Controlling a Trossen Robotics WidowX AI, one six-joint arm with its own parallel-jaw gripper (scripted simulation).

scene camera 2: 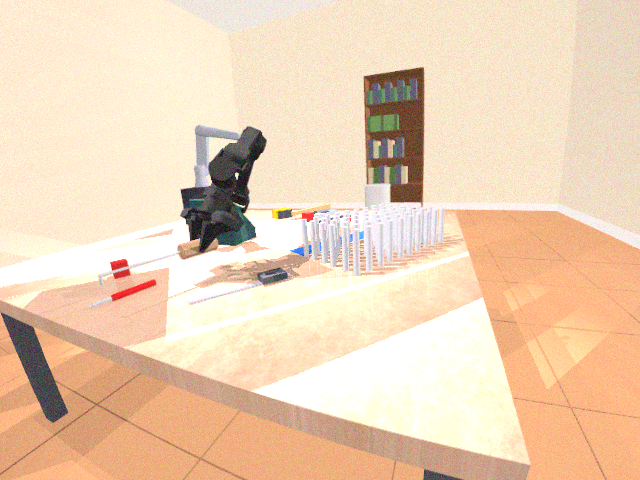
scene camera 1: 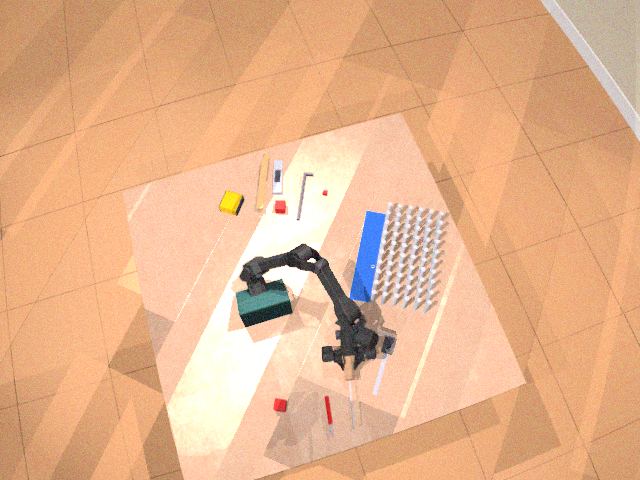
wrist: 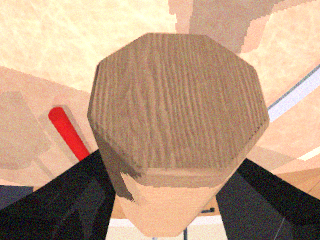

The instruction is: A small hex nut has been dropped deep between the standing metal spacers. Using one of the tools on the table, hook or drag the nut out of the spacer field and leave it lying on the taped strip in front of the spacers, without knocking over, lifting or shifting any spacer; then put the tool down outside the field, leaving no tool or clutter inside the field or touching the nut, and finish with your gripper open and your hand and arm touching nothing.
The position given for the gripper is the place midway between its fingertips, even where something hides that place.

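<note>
The gripper (scene camera 2: 196, 251) is also visible in scene camera 1 (scene camera 1: 348, 369) and in the wrist view (wrist: 165, 155). The robot's scene includes a red-handled screwdriver (wrist: 60, 121) and a blue taped strip (scene camera 1: 363, 279) too.
</note>
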